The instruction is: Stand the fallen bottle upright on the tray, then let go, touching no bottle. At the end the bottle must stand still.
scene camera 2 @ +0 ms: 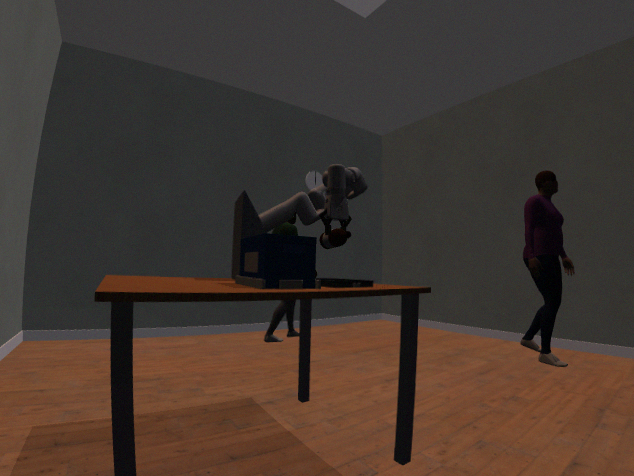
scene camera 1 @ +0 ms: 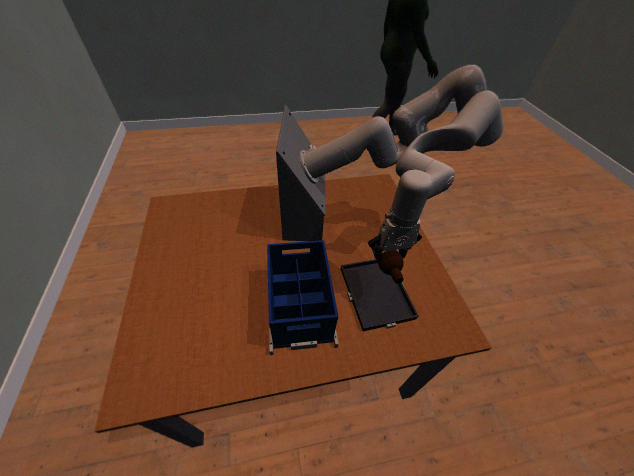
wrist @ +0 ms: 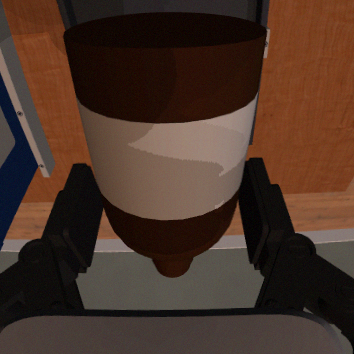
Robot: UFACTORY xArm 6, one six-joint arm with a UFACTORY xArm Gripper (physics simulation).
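Where they show: gripper, fingertip midpoint: [scene camera 2: 335, 235] [scene camera 1: 389, 256] [wrist: 168, 180]; arm's base, link origin: [scene camera 2: 257, 226] [scene camera 1: 308, 167].
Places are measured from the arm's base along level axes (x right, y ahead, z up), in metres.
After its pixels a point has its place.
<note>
The brown bottle [scene camera 1: 391, 262] {z -0.037, x -0.196, y 0.428 m} [scene camera 2: 335, 238] {z -0.075, x -0.179, y 0.431 m} [wrist: 170, 160] {z -0.035, x -0.207, y 0.356 m} with a white label is held on its side in the air, well above the table. Its neck points towards the front right in scene camera 1, and its base faces the top of the wrist view. My gripper [scene camera 1: 393, 254] {z -0.058, x -0.206, y 0.390 m} [scene camera 2: 336, 229] {z -0.058, x -0.206, y 0.390 m} [wrist: 168, 180] {z -0.058, x -0.206, y 0.390 m} is shut on the bottle, with one finger on each side near the label's neck end. The dark, low-rimmed tray [scene camera 1: 378, 297] {z -0.259, x -0.205, y 0.417 m} [scene camera 2: 345, 282] {z -0.245, x -0.165, y 0.526 m} lies flat on the table below; the bottle hangs over its back right part in scene camera 1.
A blue divided crate [scene camera 1: 302, 320] {z -0.091, x 0.076, y 0.552 m} [scene camera 2: 279, 261] {z -0.177, x 0.113, y 0.552 m} stands left of the tray, with pale brackets at its foot. The grey slanted mount [scene camera 1: 302, 220] {z -0.145, x 0.033, y 0.128 m} [scene camera 2: 238, 240] {z -0.076, x 0.101, y 0.031 m} of the arm stands behind the crate. Two people [scene camera 1: 402, 46] [scene camera 2: 543, 225] stand away from the table [scene camera 1: 194, 317] {z -0.265, x 0.417, y 0.419 m} [scene camera 2: 168, 286] {z -0.264, x 0.445, y 0.488 m}.
</note>
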